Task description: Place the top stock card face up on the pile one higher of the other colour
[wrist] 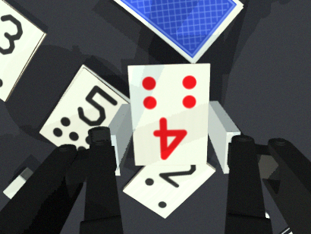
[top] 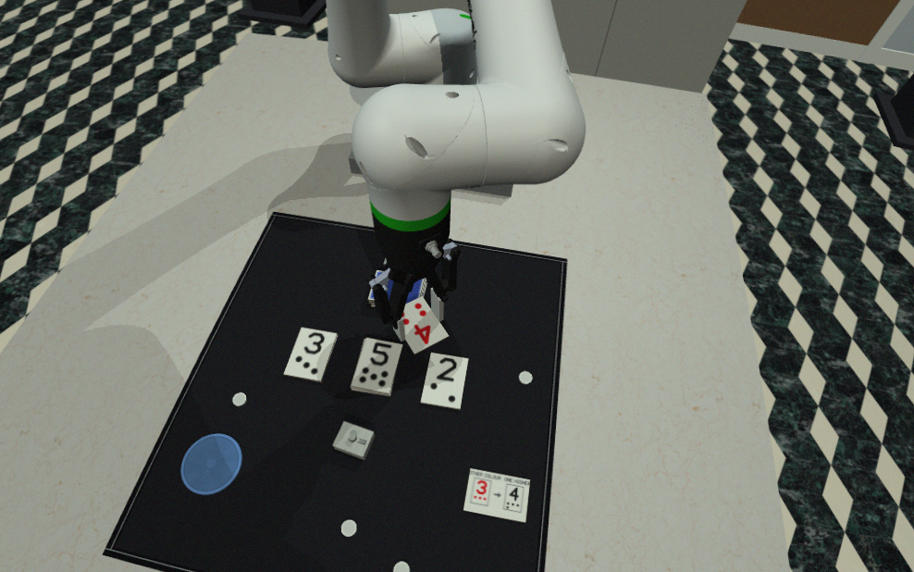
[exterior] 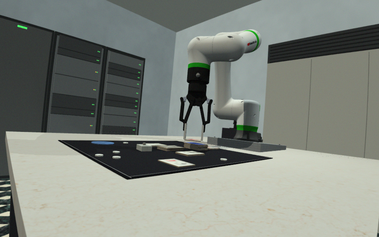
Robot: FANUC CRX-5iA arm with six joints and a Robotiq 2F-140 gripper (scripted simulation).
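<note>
My gripper is now 10 cm short of the black card cloth, 5 cm to the left of it and 9 cm above it. Also, from my hand: rule card (22 cm ahead, 18 cm to the left, 7 cm below); grey box (20 cm ahead, 4 cm to the right, 6 cm below).
</note>
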